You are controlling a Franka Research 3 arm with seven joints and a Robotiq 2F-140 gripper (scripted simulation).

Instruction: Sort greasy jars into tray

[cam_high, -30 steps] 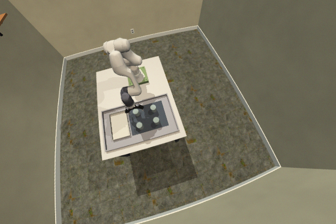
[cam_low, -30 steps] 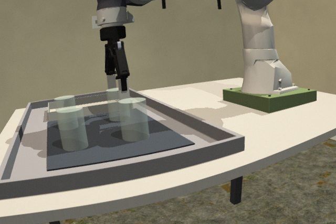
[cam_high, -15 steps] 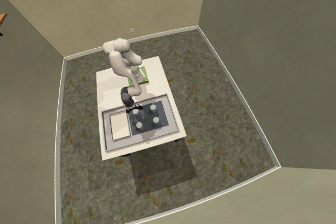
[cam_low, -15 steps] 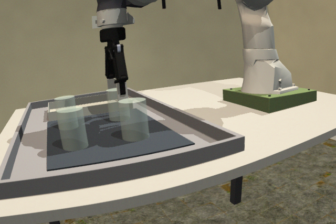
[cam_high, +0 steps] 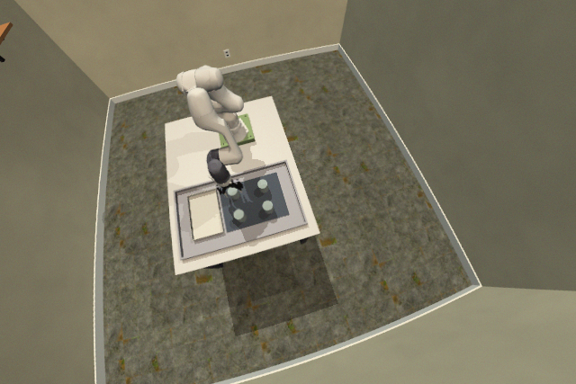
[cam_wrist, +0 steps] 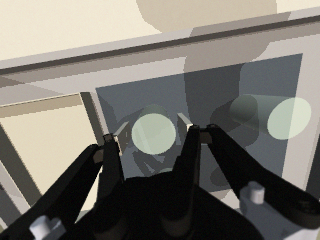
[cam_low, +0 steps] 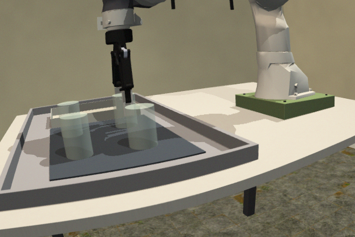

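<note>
The dark mat is 10 cm to the left of my hand, 8 cm ahead of it and 6 cm below it. From my hand the other things lie so: cream tray 22 cm to the right, 6 cm below, 6 cm ahead.
</note>
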